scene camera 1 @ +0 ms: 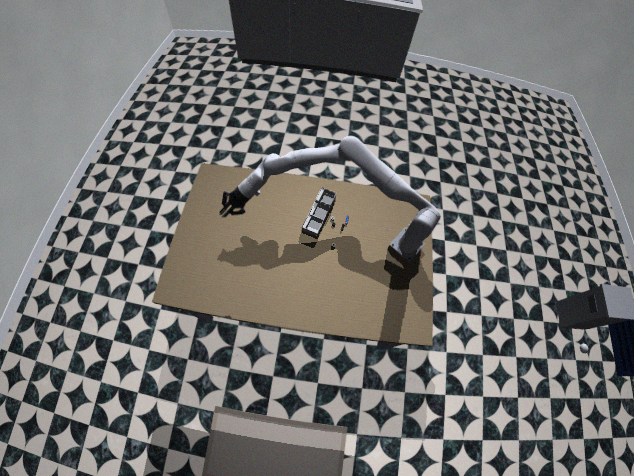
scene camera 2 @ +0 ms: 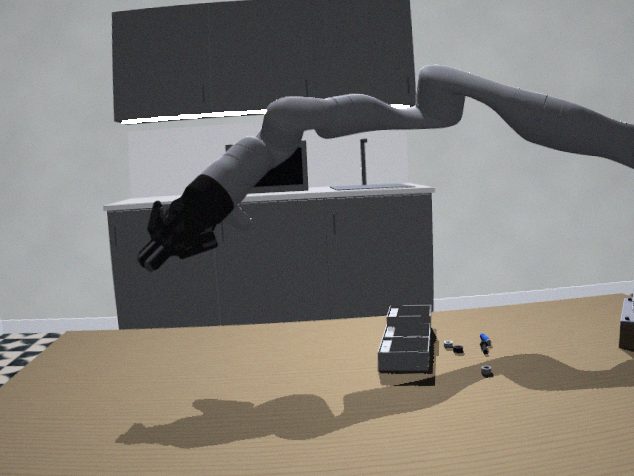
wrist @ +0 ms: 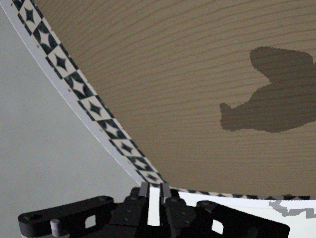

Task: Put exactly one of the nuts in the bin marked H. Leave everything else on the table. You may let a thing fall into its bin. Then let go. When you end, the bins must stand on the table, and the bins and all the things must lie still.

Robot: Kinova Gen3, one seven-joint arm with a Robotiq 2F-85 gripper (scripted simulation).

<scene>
In view: the gripper [scene camera 2: 143, 265].
The gripper also shows in the wrist view [wrist: 154, 193].
</scene>
